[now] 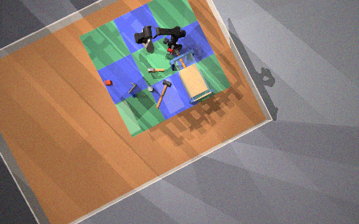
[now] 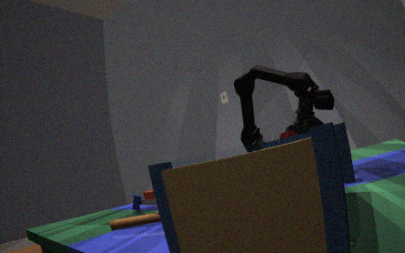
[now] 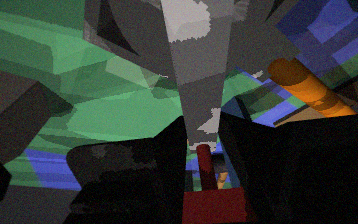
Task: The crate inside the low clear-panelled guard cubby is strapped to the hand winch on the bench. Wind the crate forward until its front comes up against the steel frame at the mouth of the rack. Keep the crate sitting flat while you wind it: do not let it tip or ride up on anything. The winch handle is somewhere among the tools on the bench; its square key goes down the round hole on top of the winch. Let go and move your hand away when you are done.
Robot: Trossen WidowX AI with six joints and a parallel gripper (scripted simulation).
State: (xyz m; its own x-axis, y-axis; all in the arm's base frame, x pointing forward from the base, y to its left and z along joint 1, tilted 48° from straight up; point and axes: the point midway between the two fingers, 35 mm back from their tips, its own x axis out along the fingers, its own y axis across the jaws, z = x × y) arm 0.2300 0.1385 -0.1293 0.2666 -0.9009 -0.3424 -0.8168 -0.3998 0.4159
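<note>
Now: the red grip 2 cm ahead of my gripper tip, 2 cm to the right of it and 5 cm above it. From my gripper tip the other things lie so: blue-framed guard cubby (36 cm ahead, 3 cm to the left, 2 cm below); winch (6 cm behind, 5 cm to the left, 7 cm below); blue piece (15 cm ahead, 61 cm to the right, 7 cm below).
</note>
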